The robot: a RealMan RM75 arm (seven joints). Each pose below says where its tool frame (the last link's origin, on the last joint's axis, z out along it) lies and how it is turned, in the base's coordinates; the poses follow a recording.
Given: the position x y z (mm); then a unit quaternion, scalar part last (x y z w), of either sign.
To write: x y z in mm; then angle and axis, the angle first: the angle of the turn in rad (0 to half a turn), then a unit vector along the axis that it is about. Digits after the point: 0 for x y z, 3 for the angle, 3 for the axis.
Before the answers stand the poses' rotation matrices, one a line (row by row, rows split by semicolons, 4 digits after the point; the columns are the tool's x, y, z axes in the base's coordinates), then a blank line. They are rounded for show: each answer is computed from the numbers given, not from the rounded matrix.
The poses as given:
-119 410 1 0.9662 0.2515 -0.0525 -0.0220
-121 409 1 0.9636 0.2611 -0.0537 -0.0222
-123 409 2 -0.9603 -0.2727 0.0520 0.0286
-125 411 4 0.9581 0.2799 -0.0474 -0.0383
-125 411 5 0.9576 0.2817 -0.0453 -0.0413
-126 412 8 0.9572 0.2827 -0.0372 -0.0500
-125 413 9 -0.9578 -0.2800 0.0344 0.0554
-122 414 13 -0.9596 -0.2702 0.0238 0.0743
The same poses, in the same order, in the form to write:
0.8680 0.4837 -0.1125; 0.4883 -0.8725 0.0161; -0.0904 -0.0689 -0.9935
0.8579 0.5008 -0.1151; 0.5055 -0.8627 0.0147; -0.0919 -0.0708 -0.9932
0.8459 0.5207 -0.1155; 0.5267 -0.8496 0.0266; -0.0843 -0.0833 -0.9930
0.8388 0.5327 -0.1123; 0.5400 -0.8404 0.0469; -0.0694 -0.0999 -0.9926
0.8372 0.5357 -0.1100; 0.5432 -0.8379 0.0536; -0.0635 -0.1046 -0.9925
0.8374 0.5375 -0.0995; 0.5449 -0.8352 0.0747; -0.0429 -0.1167 -0.9922
0.8408 0.5325 -0.0969; 0.5402 -0.8371 0.0869; -0.0349 -0.1254 -0.9915
0.8528 0.5151 -0.0858; 0.5221 -0.8429 0.1297; -0.0055 -0.1555 -0.9878

-119 410 1 3.098 -0.966 -0.252 0.053
-121 409 1 3.097 -0.964 -0.261 0.054
-123 409 2 3.084 -0.961 -0.273 0.052
-125 411 4 3.065 -0.959 -0.280 0.047
-125 411 5 3.059 -0.958 -0.282 0.045
-126 412 8 3.042 -0.958 -0.283 0.037
-125 413 9 3.031 -0.959 -0.280 0.034
-122 414 13 2.993 -0.962 -0.271 0.024

